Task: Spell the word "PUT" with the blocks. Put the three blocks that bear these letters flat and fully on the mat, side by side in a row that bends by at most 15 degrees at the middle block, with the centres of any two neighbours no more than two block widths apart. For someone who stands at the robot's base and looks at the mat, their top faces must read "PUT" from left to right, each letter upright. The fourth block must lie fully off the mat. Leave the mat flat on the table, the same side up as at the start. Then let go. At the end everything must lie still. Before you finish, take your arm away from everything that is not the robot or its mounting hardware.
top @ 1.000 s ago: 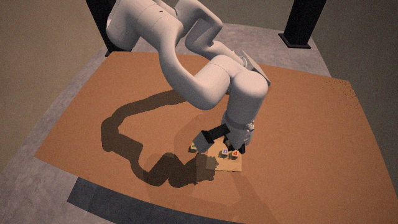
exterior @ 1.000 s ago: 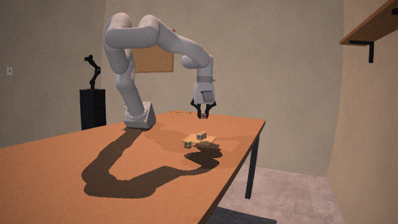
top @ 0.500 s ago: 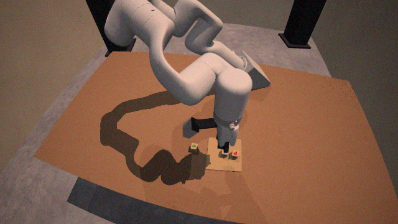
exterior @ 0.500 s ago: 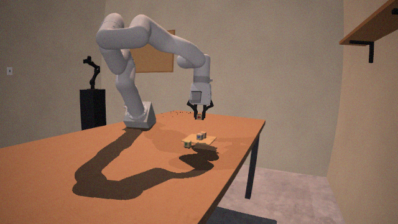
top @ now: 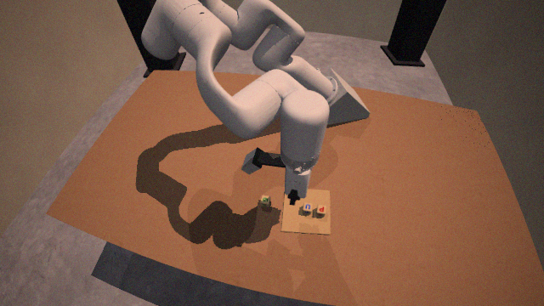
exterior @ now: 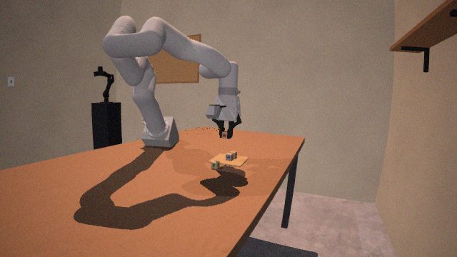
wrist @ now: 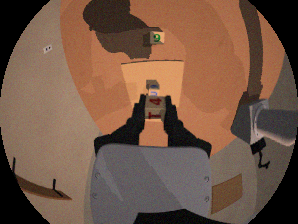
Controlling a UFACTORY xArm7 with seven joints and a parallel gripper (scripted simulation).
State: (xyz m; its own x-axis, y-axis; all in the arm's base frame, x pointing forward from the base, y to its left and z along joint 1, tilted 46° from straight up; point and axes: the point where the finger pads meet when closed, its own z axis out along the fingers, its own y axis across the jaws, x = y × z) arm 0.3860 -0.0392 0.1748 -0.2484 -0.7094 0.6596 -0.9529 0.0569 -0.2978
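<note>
The tan mat lies 1 cm ahead of my hand, 4 cm to the left of it and 12 cm below it. Round my hand: T block: 1 cm below; then P block: 2 cm ahead, 8 cm to the left, 11 cm below.
</note>
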